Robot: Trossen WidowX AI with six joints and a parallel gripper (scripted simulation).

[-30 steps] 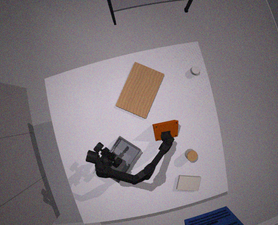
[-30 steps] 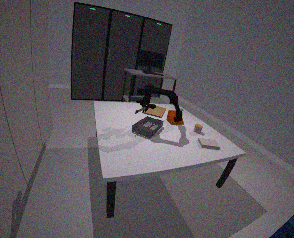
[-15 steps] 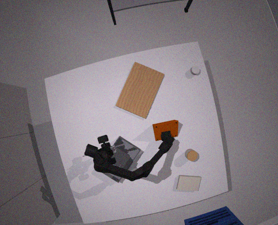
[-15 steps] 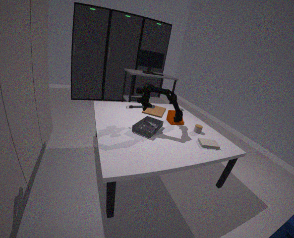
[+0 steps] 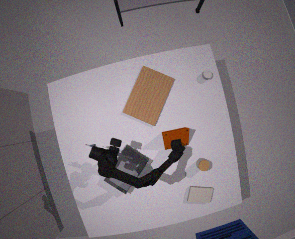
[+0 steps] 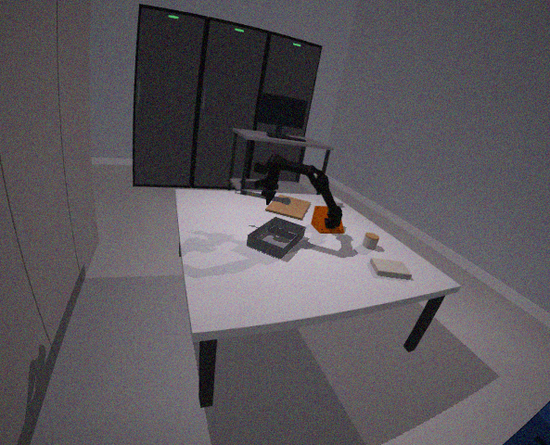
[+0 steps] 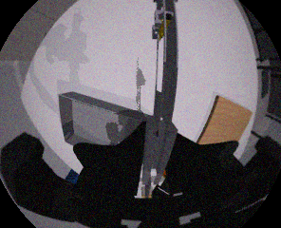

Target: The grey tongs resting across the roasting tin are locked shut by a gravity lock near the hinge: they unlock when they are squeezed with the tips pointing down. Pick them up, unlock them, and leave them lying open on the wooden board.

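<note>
Now: gripper tip 33 cm to the left of the wooden board, 26 cm past it and 13 cm above it. From my gripper tip the other things lie so: grey roasting tin (16 cm to the left, 11 cm below, 3 cm behind); cork-topped pot (57 cm behind, 20 cm to the left, 10 cm below); pale flat block (54 cm behind, 44 cm to the left, 12 cm below).
</note>
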